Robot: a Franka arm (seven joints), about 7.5 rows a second.
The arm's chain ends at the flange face. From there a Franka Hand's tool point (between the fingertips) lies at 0.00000 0.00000 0.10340 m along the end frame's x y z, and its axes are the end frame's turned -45 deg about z.
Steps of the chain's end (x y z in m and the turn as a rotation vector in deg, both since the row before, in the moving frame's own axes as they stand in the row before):
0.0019 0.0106 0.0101 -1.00 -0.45 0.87
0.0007 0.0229 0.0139 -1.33 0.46 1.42
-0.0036 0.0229 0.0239 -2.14 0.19 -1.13
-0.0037 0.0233 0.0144 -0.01 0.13 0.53
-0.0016 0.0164 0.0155 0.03 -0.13 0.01
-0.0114 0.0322 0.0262 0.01 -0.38 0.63
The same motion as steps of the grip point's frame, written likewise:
-0.0080 0.0095 0.0101 -0.39 -1.03 0.87
-0.0168 0.0190 0.0139 -1.27 -0.62 1.42
-0.0212 0.0166 0.0238 -1.65 -1.38 -1.13
-0.0189 0.0140 0.0144 -0.10 0.08 0.53
-0.0129 0.0103 0.0155 0.11 -0.07 0.01
-0.0313 0.0142 0.0262 0.28 -0.26 0.63

